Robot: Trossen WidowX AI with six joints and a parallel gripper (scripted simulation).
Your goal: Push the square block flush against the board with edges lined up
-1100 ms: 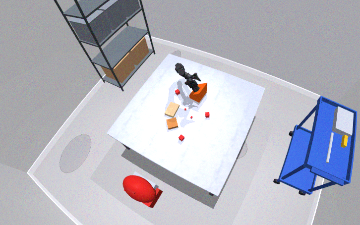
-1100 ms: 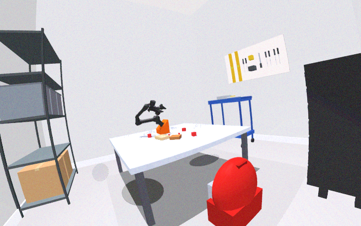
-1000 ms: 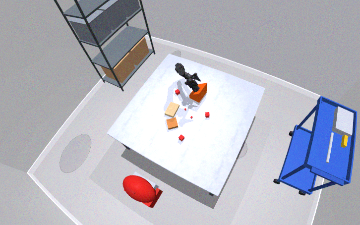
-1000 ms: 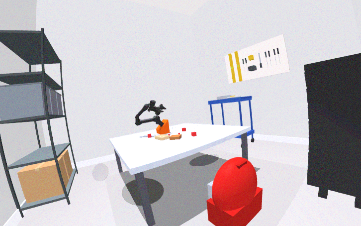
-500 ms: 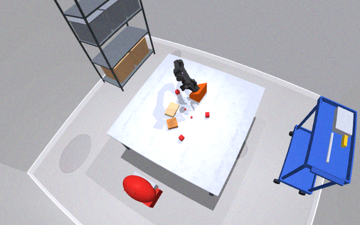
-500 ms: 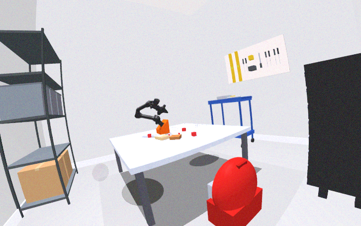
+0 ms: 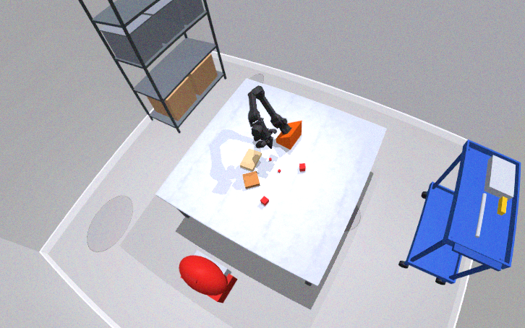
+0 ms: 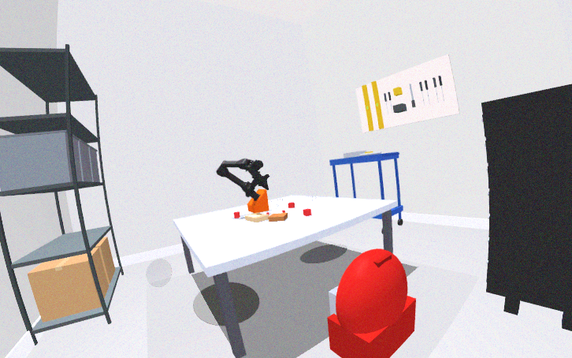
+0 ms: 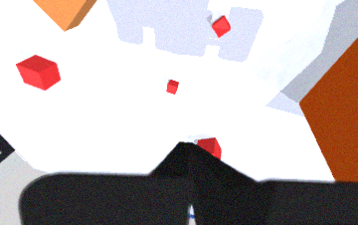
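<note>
Now: gripper tip 8 cm short of the tan board, 14 cm to the left of it and 16 cm above it. Round my gripper tip: square block (21 cm ahead, 4 cm to the right, 16 cm below).
</note>
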